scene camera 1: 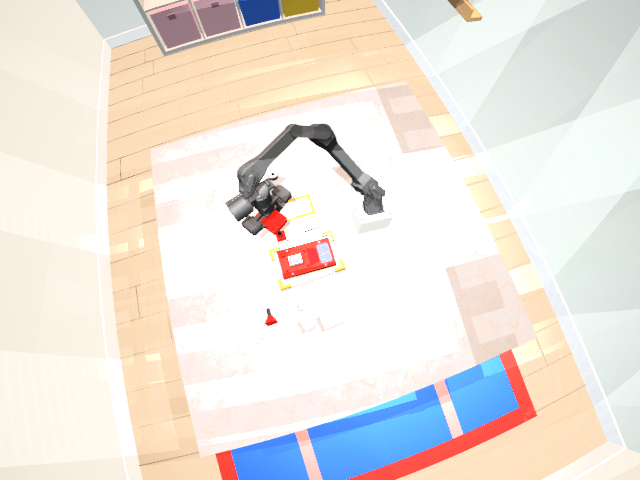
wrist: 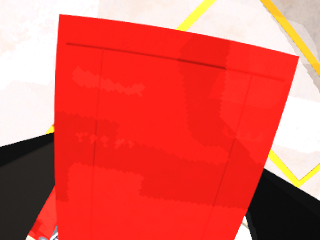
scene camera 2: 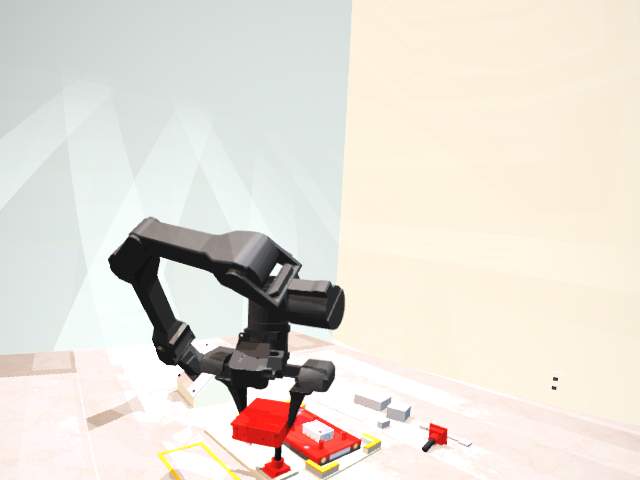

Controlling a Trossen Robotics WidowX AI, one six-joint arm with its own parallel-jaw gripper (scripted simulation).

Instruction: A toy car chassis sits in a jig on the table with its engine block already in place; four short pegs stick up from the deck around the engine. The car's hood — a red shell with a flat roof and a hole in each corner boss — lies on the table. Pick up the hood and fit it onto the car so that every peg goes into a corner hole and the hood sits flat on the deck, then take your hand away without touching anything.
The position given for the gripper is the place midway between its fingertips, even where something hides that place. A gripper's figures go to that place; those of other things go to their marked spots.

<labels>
The gripper (wrist: pixel 157 159): 10 cm from the lens. A red hood (wrist: pixel 152 126): 8 cm from the lens.
</labels>
